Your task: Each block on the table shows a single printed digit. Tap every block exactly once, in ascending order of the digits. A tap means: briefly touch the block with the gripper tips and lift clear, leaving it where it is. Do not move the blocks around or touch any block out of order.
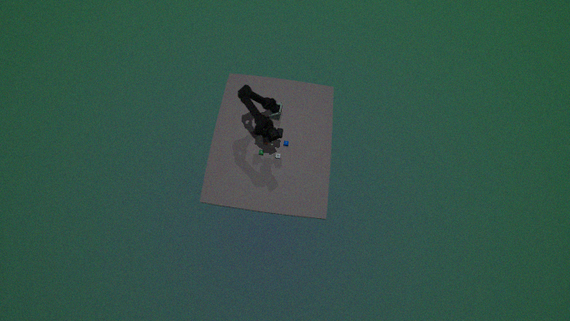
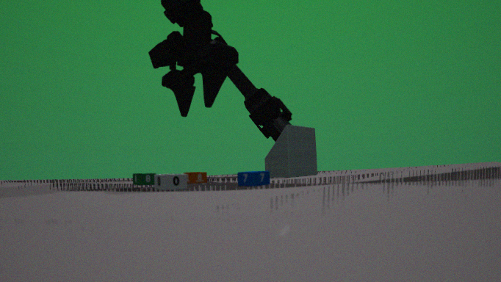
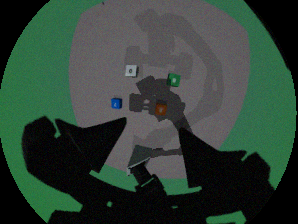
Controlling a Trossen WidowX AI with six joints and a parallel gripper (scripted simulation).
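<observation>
My gripper tip is 90 mm short of the white block, 90 mm to the right of it and 120 mm above it. The rest, counted from my gripper tip: orange block (10 mm behind, 20 mm to the right, 120 mm below); blue block (20 mm behind, 130 mm to the left, 120 mm below); green block (80 mm ahead, 40 mm to the right, 120 mm below).
</observation>
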